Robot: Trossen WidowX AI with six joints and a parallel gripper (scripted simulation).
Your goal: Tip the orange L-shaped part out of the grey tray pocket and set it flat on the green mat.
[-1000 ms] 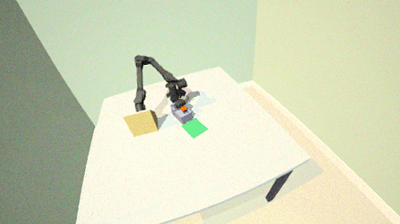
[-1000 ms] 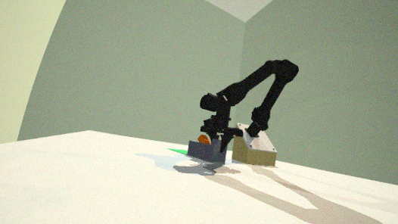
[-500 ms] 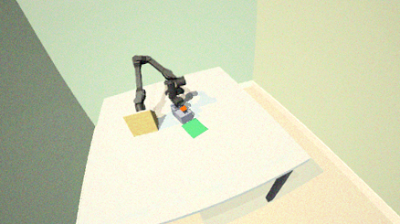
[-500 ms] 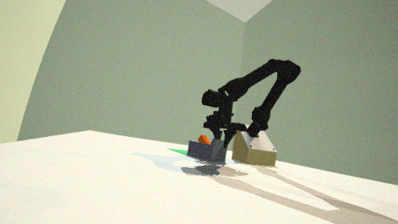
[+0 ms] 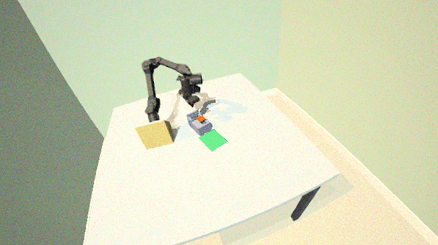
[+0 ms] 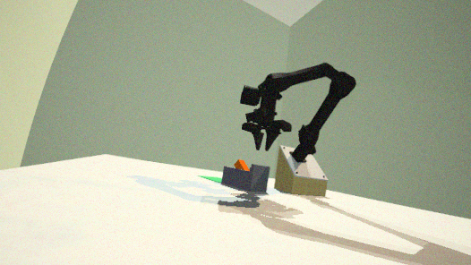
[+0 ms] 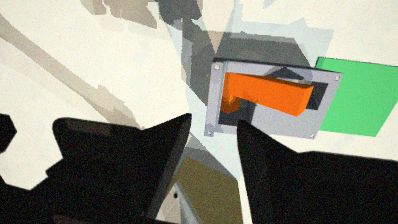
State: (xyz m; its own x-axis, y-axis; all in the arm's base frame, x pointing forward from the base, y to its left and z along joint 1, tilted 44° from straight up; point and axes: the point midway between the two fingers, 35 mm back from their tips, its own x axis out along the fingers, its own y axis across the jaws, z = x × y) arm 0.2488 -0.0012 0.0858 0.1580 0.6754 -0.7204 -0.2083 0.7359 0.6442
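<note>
My gripper tip is now 100 mm above the orange L-shaped part and 40 mm to the left of it. The rest, counted from my gripper tip: green mat: 220 mm to the right, 160 mm below, 40 mm ahead.
</note>
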